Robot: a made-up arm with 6 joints. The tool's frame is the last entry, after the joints. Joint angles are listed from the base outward.
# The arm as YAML. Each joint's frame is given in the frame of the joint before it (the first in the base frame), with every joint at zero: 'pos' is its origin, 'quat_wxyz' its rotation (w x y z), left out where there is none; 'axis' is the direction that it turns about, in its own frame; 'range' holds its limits. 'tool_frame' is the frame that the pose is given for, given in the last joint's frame.
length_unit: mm
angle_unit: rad
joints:
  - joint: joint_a
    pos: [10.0, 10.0, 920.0]
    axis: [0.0, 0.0, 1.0]
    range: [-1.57, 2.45]
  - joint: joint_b
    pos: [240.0, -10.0, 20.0]
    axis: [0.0, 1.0, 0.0]
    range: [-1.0, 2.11]
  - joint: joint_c
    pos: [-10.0, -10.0, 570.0]
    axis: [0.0, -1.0, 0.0]
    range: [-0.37, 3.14]
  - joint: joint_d
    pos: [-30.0, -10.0, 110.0]
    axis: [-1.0, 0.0, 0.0]
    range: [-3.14, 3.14]
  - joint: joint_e
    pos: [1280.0, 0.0, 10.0]
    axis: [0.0, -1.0, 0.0]
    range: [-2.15, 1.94]
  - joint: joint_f
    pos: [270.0, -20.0, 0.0]
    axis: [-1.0, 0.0, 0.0]
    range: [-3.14, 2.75]
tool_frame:
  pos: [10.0, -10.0, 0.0]
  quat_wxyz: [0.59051, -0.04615, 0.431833, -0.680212]
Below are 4 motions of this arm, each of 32 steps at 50 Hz.
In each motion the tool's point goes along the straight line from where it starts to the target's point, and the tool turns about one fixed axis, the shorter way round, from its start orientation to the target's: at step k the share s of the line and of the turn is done. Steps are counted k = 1, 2, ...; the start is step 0. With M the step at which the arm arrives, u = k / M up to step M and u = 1 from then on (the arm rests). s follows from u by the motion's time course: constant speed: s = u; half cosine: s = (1 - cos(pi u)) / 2; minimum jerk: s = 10 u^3 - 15 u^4 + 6 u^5.
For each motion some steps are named. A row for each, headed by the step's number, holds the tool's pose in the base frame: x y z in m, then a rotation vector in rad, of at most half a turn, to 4 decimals.
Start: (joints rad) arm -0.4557 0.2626 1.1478 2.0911 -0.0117 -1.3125
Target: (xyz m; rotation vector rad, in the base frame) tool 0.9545 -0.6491 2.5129 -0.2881 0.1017 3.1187
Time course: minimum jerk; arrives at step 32
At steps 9, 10, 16, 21, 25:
9: 1.0961 -0.5701 2.7258 0.2156 -0.2853 -2.5327
10: 1.0894 -0.5738 2.7157 0.2190 -0.2782 -2.5615
16: 1.0368 -0.6032 2.6365 0.2459 -0.2176 -2.7864
21: 0.9916 -0.6284 2.5687 0.2696 -0.1577 -2.9780
25: 0.9666 -0.6424 2.5310 0.2830 -0.1209 -3.0838

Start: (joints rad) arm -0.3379 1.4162 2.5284 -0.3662 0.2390 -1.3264
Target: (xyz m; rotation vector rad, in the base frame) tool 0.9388 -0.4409 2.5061 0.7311 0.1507 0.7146
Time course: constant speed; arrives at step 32
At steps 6, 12, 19, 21, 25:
6: 1.1828 -0.4899 2.4827 0.9943 0.4958 0.1705
12: 1.1265 -0.4786 2.4881 0.9391 0.4179 0.2999
19: 1.0608 -0.4654 2.4944 0.8705 0.3256 0.4480
21: 1.0420 -0.4616 2.4962 0.8501 0.2990 0.4897
25: 1.0045 -0.4541 2.4998 0.8081 0.2455 0.5724

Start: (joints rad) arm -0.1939 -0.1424 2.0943 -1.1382 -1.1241 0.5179
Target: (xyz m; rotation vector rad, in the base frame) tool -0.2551 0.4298 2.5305 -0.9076 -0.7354 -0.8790
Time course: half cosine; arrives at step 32
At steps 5, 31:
5: -0.6083 0.3221 2.5910 -0.0207 -0.4930 -0.9174
31: -0.2560 0.4295 2.5307 -0.9053 -0.7349 -0.8793

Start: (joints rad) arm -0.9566 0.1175 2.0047 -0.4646 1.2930 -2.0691
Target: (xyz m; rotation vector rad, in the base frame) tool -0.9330 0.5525 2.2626 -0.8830 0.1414 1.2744
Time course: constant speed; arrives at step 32
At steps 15, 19, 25, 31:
15: -0.6432 0.4091 2.4775 -0.5928 -0.2586 0.9261
19: -0.7114 0.4429 2.4269 -0.6624 -0.1683 1.0108
25: -0.8137 0.4935 2.3511 -0.7654 -0.0285 1.1348
31: -0.9160 0.5441 2.2752 -0.8664 0.1167 1.2548

